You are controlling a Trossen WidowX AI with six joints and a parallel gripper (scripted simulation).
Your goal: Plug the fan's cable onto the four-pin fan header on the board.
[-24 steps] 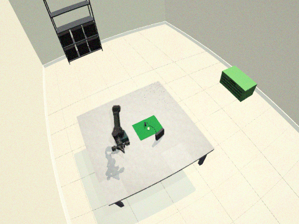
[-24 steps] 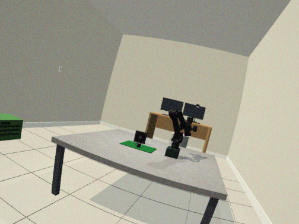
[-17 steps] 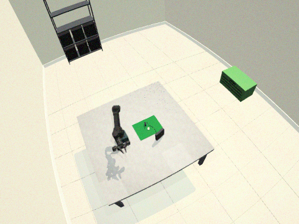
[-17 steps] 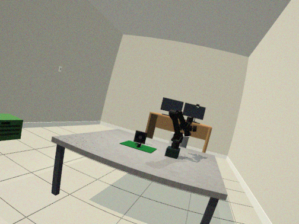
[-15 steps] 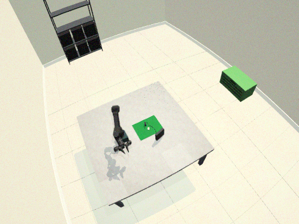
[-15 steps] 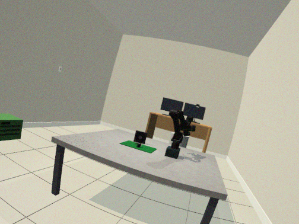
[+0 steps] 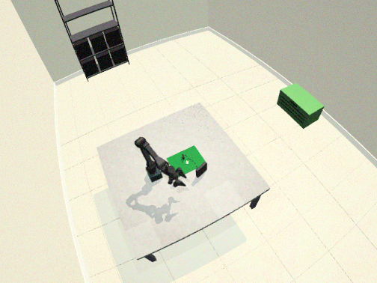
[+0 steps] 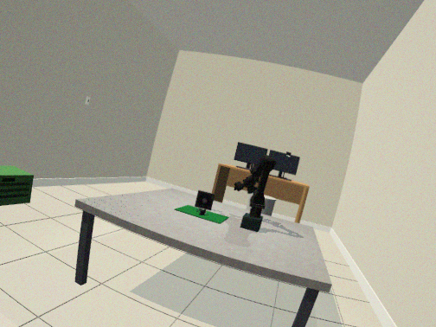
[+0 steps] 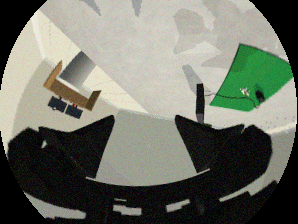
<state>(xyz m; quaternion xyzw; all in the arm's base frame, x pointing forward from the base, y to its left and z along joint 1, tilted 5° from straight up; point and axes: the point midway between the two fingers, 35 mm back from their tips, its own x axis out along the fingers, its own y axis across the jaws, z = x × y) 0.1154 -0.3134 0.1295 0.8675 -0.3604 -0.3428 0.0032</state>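
Now: the black plug 32 cm to the left of my gripper tip, 19 cm ahead of it and 17 cm below it. From my gripper tip the other things lie so: black fan: 21 cm ahead, 13 cm below, 9 cm to the left; white header: 25 cm to the left, 19 cm below, 18 cm ahead; green circuit board: 27 cm to the left, 21 cm below, 19 cm ahead.
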